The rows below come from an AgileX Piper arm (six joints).
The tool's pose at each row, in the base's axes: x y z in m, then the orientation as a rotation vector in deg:
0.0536 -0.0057 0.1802 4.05 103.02 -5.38
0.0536 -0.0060 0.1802 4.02 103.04 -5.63
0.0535 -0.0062 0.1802 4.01 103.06 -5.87
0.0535 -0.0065 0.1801 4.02 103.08 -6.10
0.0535 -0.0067 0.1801 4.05 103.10 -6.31
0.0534 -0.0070 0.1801 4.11 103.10 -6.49
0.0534 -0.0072 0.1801 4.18 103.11 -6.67
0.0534 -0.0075 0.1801 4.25 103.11 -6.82
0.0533 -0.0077 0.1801 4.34 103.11 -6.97
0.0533 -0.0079 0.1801 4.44 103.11 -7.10
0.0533 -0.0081 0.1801 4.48 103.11 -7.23
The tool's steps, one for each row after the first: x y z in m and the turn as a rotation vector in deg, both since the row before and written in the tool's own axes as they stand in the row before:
0.0000 -0.0003 0.0000 0.15 0.02 -0.16
0.0000 -0.0002 -0.0001 0.16 0.02 -0.14
0.0001 -0.0003 0.0001 0.16 0.02 -0.12
0.0000 -0.0002 0.0000 0.16 0.02 -0.09
0.0000 -0.0003 -0.0001 0.16 0.00 -0.06
0.0000 -0.0002 0.0000 0.16 0.01 -0.05
0.0000 -0.0003 0.0000 0.14 0.00 -0.03
0.0000 -0.0002 -0.0001 0.15 0.01 -0.02
0.0000 -0.0002 0.0000 0.14 0.01 0.00
0.0000 -0.0002 0.0000 0.11 0.00 -0.04

